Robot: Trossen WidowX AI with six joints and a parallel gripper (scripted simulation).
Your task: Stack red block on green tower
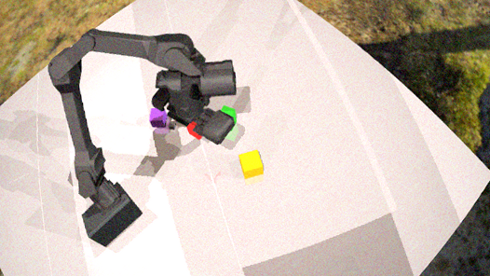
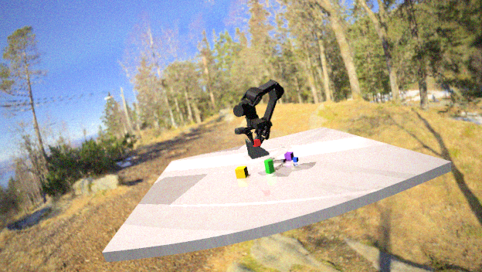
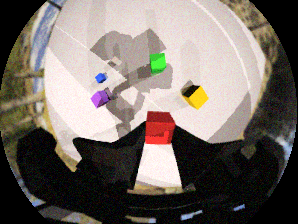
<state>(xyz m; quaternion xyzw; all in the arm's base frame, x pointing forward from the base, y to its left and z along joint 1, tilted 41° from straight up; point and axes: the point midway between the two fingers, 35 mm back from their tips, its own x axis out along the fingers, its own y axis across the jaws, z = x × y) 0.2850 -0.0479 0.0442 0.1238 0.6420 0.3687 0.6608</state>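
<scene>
Now: gripper tip 110 mm above the yellow block, 100 mm to the left of it and 70 mm short of it. Round my gripper tip: purple block: 160 mm to the left, 110 mm below, 50 mm behind; then red block: 10 mm above; then tiny grey piece: 120 mm to the left, 120 mm below, 30 mm behind.
</scene>
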